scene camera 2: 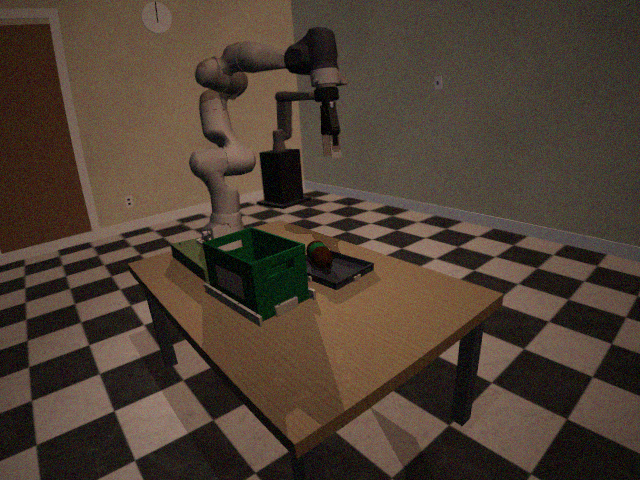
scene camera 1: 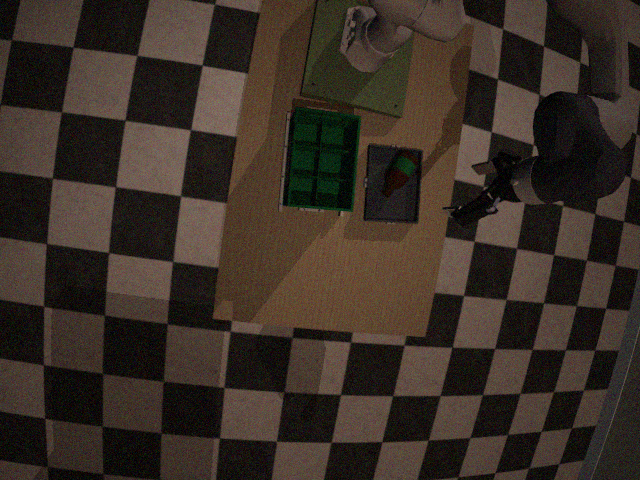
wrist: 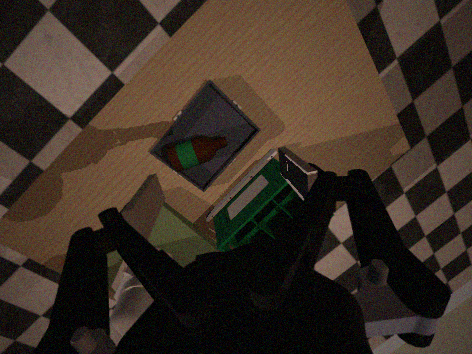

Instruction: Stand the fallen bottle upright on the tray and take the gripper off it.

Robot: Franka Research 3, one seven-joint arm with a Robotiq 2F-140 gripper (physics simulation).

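Note:
A brown bottle with a green band (scene camera 1: 397, 180) (scene camera 2: 322, 256) (wrist: 202, 151) lies on its side on the dark shallow tray (scene camera 1: 378, 207) (scene camera 2: 345, 265) (wrist: 210, 111). Its base end is near one edge of the tray and its neck points inward over the tray floor. My gripper (scene camera 1: 465, 188) (scene camera 2: 332, 149) (wrist: 220, 173) is open and empty. It hangs high above the table, well apart from the bottle, and appears beyond the table's right edge in scene camera 1. Both finger pads show in the wrist view.
A tall green crate with compartments (scene camera 1: 357, 155) (scene camera 2: 280, 286) (wrist: 272, 175) stands beside the tray, with low light strips along its base. The arm's base stands on a green plate (scene camera 1: 330, 85) (scene camera 2: 188, 253) on the wooden table (scene camera 1: 330, 279) (scene camera 2: 382, 320) (wrist: 300, 65). A dark pedestal (scene camera 2: 281, 175) stands behind.

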